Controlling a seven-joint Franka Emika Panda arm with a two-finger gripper.
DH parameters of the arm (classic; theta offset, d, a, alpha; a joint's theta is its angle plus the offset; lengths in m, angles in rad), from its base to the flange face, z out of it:
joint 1: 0 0.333 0 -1.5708
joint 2: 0 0 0 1.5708
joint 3: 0 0.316 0.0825 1.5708
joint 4: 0 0 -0.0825 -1.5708
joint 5: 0 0.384 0 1.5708
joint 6: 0 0 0.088 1.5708
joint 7: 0 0.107 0 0
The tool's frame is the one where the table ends.
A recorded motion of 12 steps. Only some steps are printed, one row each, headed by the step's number.
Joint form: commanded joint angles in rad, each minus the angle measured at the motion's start. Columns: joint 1, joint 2, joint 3, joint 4, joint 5, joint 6, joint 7.
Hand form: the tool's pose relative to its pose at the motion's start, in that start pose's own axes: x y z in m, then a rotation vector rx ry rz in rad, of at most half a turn. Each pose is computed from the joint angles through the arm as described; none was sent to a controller.
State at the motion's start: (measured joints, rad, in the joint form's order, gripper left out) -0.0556 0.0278 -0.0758 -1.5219 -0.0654 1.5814 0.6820
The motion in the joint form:
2: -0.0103 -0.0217 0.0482 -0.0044 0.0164 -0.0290 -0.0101
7: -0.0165 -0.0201 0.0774 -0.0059 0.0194 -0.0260 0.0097
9: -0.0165 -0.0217 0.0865 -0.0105 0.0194 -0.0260 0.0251
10: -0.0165 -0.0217 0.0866 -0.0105 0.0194 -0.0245 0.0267
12: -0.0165 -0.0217 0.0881 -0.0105 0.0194 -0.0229 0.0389
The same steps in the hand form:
2: -0.0210 -0.0106 -0.0091 0.0090 -0.0196 -0.0469
7: -0.0291 -0.0210 -0.0086 0.0125 -0.0212 -0.0503
9: -0.0330 -0.0244 -0.0077 0.0109 -0.0233 -0.0441
10: -0.0329 -0.0245 -0.0078 0.0119 -0.0222 -0.0426
12: -0.0333 -0.0253 -0.0080 0.0129 -0.0210 -0.0319

